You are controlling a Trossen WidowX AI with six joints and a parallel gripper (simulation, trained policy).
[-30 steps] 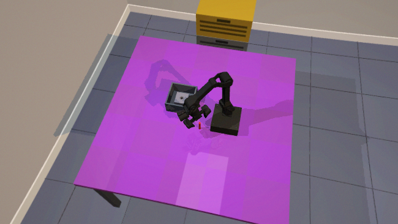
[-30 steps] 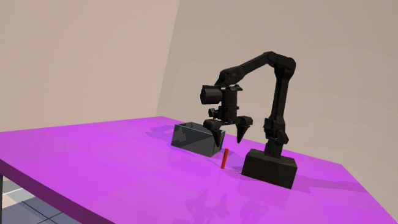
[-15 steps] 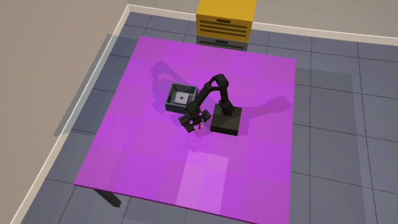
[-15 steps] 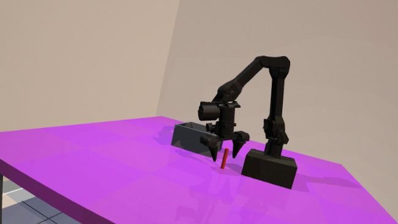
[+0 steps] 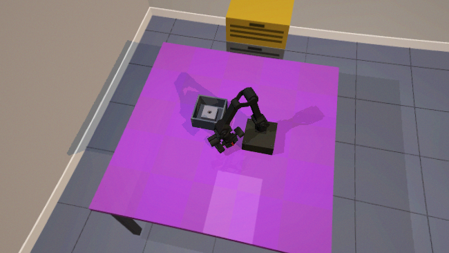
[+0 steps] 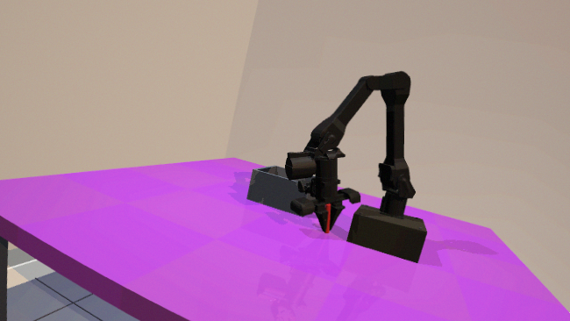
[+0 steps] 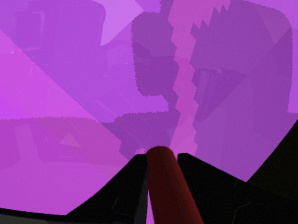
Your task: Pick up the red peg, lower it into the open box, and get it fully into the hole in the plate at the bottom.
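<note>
My gripper tip is now 19 cm short of the plate, 16 cm to the left of it and 4 cm below it. The rest, counted from my gripper tip: grey box: 19 cm ahead, 16 cm to the right, 2 cm above; then red peg: 1 cm ahead, 1 cm to the left, 4 cm above.
</note>
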